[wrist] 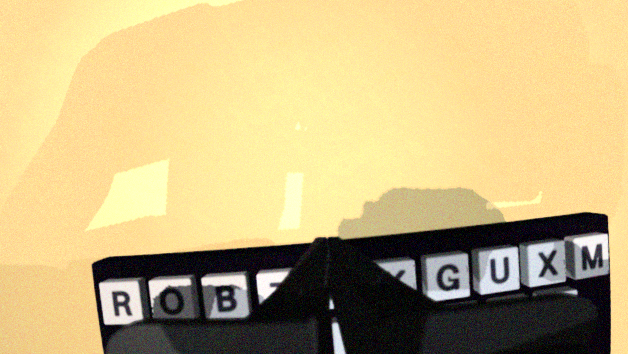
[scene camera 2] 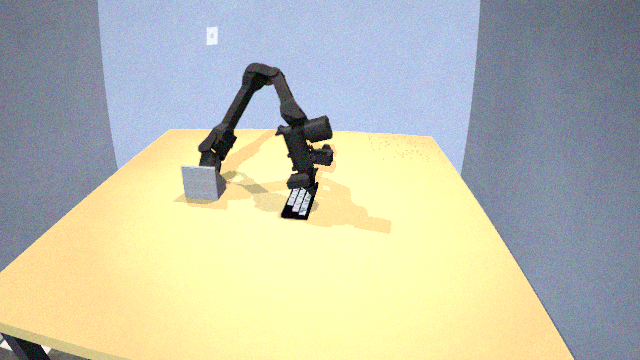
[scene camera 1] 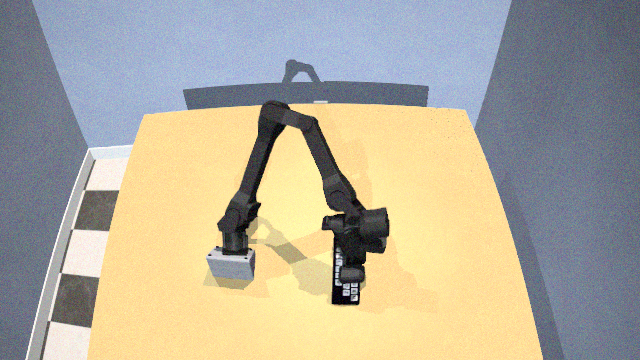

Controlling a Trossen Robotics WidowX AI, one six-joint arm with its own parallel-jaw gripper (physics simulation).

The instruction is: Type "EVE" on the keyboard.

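Places are measured from the arm's base along level axes (x ahead, y left, z up), in millimetres.
Where they show: gripper, fingertip midpoint: (wrist: 326,247) (scene camera 2: 314,195) (scene camera 1: 360,264); arm's base, link origin: (scene camera 2: 207,174) (scene camera 1: 234,252).
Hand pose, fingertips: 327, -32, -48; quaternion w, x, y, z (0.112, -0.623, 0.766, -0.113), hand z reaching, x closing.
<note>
Each offset is from my fingertips to the centre of the thing, as dx, dy, dz. Level surfaces: height alone.
The black keyboard {-37, -8, -4} (scene camera 1: 339,296) (scene camera 2: 294,215) (wrist: 200,262) with white letter keys lies on the table. In the wrist view its far row shows R {-3, +81, +2} (wrist: 121,303), O, B {-9, +40, +2} (wrist: 227,299), part of T {-12, +20, +2} (wrist: 270,284), part of K {-18, -21, +2} (wrist: 402,272), G {-21, -41, +2} (wrist: 446,278), U, X and M. My gripper (scene camera 2: 311,190) (wrist: 326,247) is shut and empty, pointing down at that row between T and K. Its fingers cover the E key, and whether they touch it is hidden. The V key does not show in the wrist view; fingers and gripper body hide most of the nearer rows.
The arm's grey base block (scene camera 1: 232,265) (scene camera 2: 201,183) stands on the table {dz -12} (scene camera 1: 425,325) (scene camera 2: 350,300) to the left of the keyboard. The arm arches from it over to the keyboard. A blue wall stands behind the table, with grey walls at both sides.
</note>
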